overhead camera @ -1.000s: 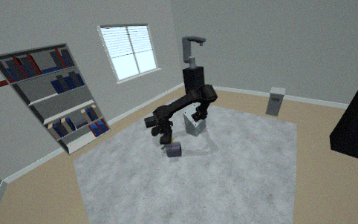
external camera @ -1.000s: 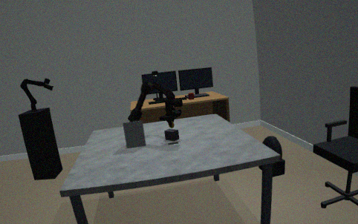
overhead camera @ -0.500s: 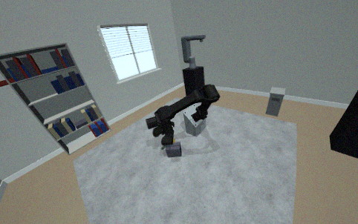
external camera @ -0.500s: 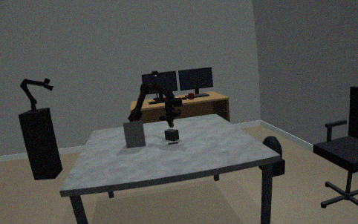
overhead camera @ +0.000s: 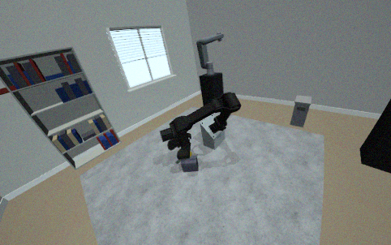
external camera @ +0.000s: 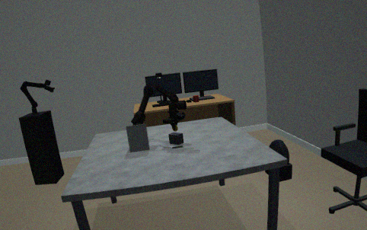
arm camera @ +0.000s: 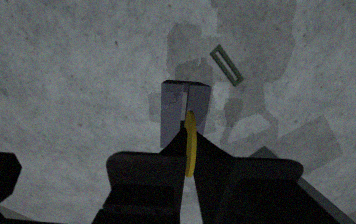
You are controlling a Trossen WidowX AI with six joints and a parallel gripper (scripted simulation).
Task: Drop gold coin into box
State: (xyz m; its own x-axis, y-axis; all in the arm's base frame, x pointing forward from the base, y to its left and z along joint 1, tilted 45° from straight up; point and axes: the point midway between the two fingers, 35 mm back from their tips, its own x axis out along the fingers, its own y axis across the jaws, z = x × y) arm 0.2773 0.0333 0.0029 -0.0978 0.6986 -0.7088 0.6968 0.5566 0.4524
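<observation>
Now: the gold coin 20 mm above my gripper tip.
</observation>
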